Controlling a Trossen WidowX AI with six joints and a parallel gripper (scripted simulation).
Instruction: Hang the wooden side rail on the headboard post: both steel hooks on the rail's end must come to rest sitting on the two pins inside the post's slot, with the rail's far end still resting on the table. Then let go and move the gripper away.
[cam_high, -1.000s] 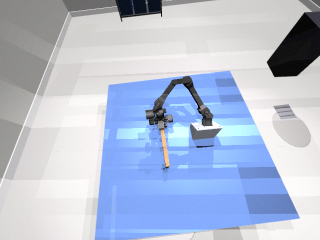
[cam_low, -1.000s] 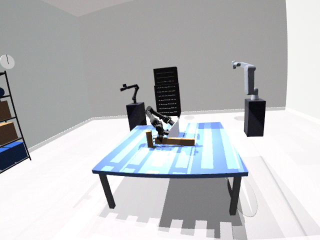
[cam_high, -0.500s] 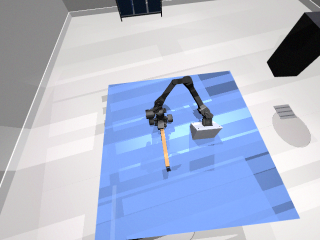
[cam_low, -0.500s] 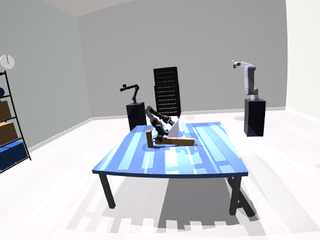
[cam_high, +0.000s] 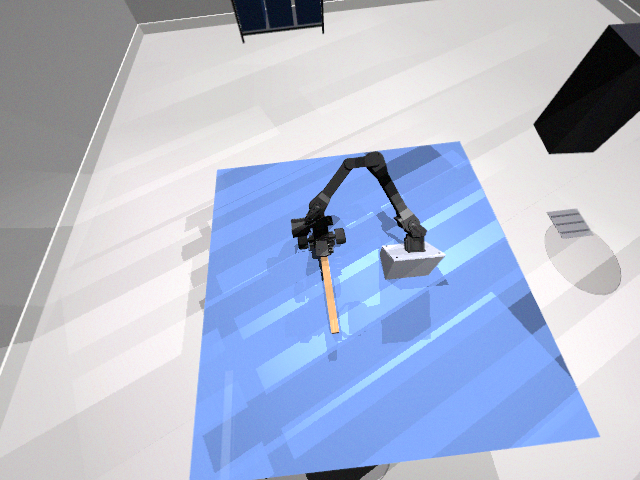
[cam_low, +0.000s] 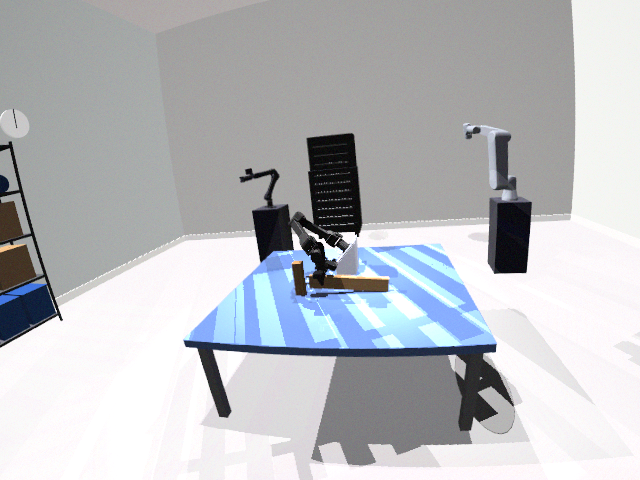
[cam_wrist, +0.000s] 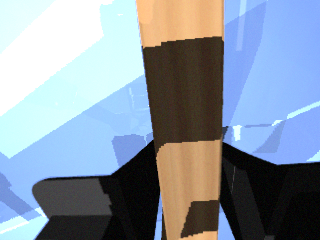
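The headboard post lies 10 mm ahead of my gripper tip, 120 mm to the right of it and 40 mm above it.
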